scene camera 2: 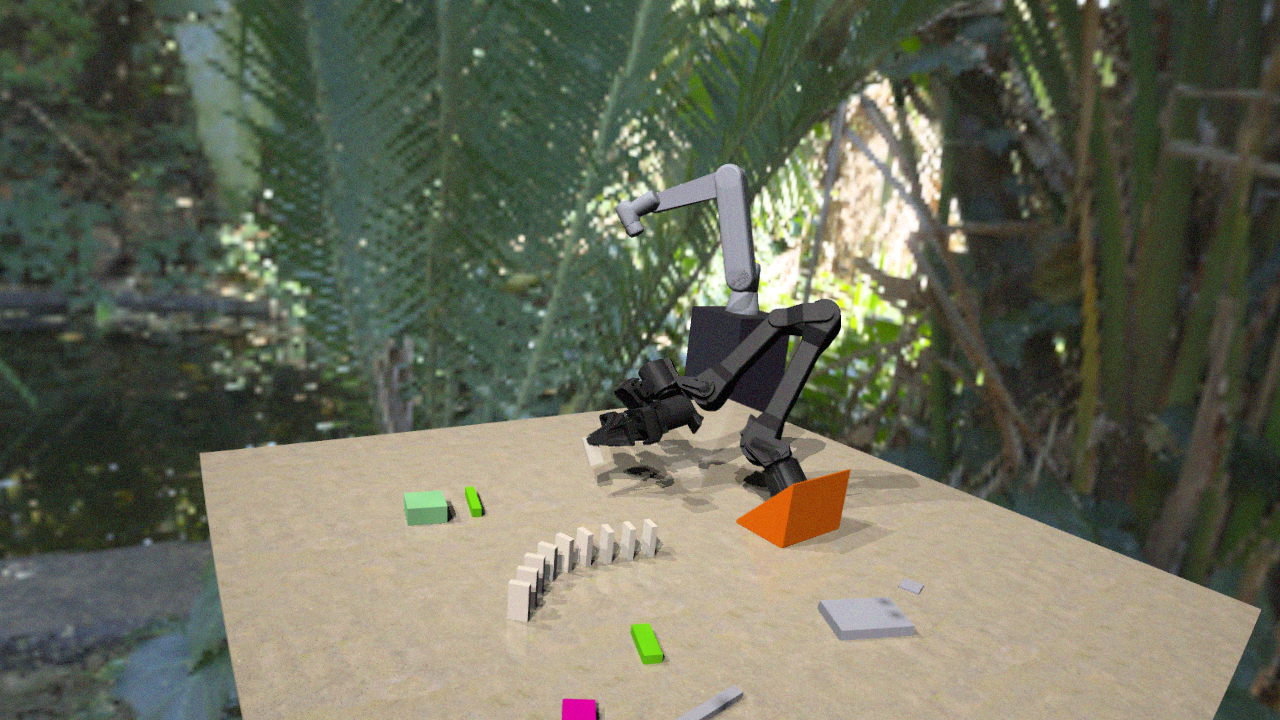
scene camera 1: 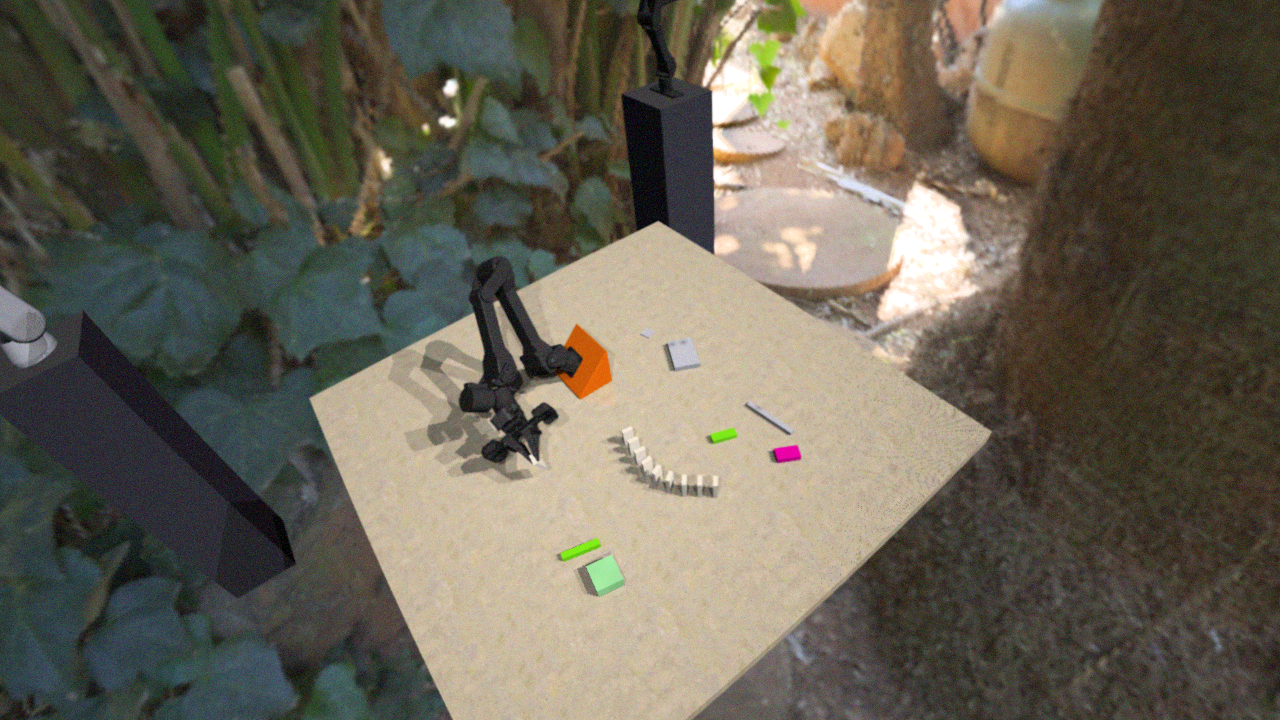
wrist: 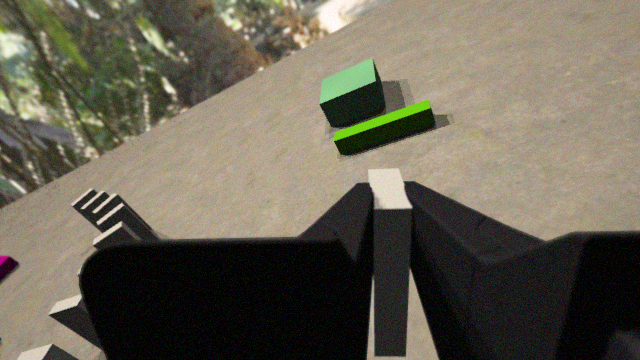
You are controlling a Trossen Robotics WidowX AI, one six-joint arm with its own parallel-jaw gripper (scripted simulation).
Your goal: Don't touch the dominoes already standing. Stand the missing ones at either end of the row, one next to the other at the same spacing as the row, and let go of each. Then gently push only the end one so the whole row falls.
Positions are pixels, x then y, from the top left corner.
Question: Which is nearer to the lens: the green bar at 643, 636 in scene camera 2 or the light green block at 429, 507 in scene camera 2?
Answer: The green bar.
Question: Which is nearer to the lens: the green bar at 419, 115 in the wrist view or the light green block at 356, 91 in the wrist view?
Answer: The green bar.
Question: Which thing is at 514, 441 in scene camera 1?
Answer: My gripper.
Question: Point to a pale domino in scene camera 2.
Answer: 519, 602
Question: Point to a grey plate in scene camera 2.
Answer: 863, 618
